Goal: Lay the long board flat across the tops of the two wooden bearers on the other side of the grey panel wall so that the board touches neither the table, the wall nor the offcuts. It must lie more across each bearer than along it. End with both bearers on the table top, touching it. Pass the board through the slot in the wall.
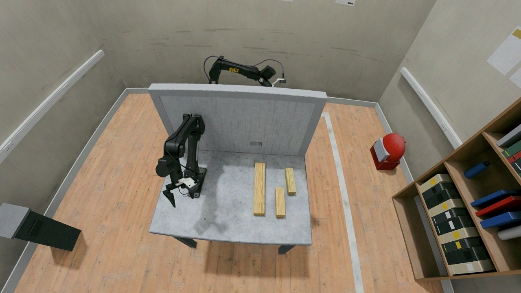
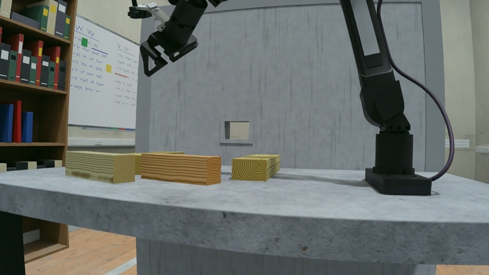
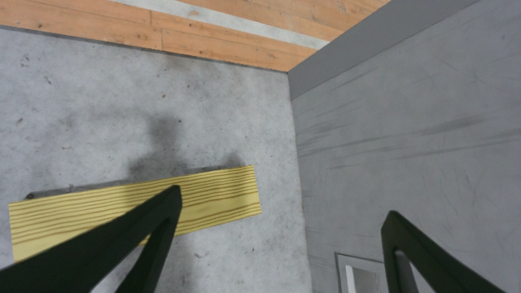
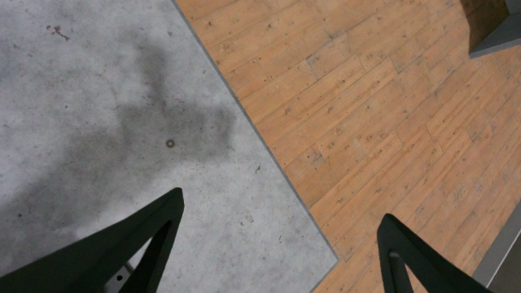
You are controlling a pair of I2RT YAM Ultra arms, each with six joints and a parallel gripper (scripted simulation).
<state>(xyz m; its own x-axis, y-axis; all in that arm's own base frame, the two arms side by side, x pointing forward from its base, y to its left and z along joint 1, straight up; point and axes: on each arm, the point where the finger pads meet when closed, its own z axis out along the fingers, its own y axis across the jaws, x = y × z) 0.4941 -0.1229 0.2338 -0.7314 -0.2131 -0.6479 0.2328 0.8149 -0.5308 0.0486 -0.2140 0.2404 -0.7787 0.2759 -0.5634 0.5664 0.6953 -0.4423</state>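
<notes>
The long board is 35 cm ahead of my right hand, 23 cm below it and 19 cm to the left of it.
</notes>
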